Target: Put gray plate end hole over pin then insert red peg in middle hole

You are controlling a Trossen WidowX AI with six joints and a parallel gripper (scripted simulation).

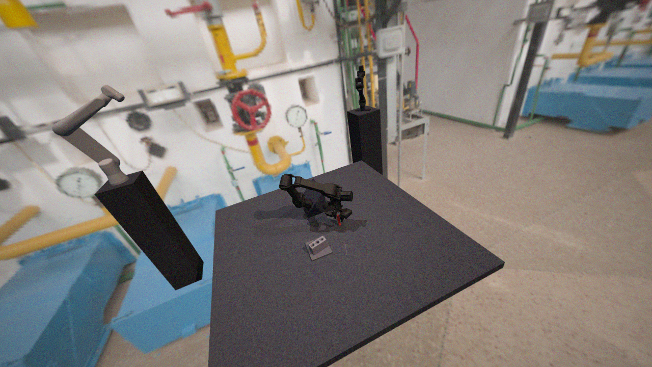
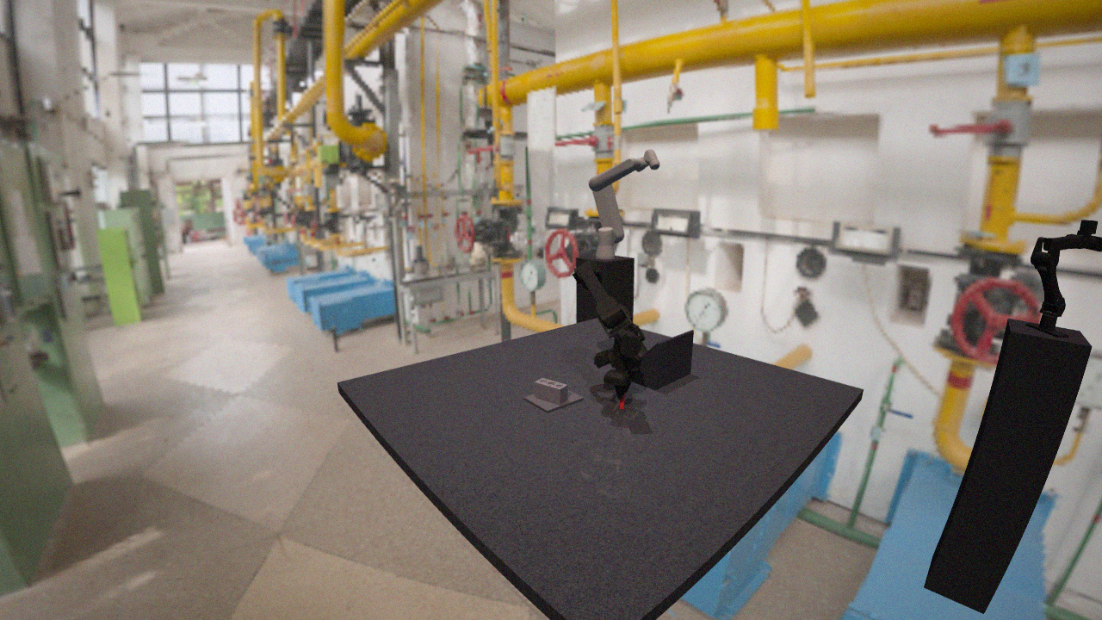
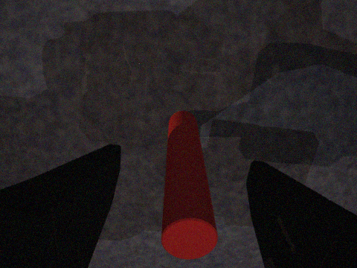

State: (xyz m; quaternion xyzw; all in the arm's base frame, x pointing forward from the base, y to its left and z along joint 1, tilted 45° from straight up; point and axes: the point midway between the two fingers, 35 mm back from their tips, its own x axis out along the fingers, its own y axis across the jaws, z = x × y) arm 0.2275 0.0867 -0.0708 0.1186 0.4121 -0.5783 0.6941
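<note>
My gripper tip is 120 mm short of the gray plate and 180 mm to the left of it. The rest, counted from my gripper tip: gray base 110 mm ahead, 170 mm to the right, 30 mm below; then red peg right at my gripper tip.
</note>
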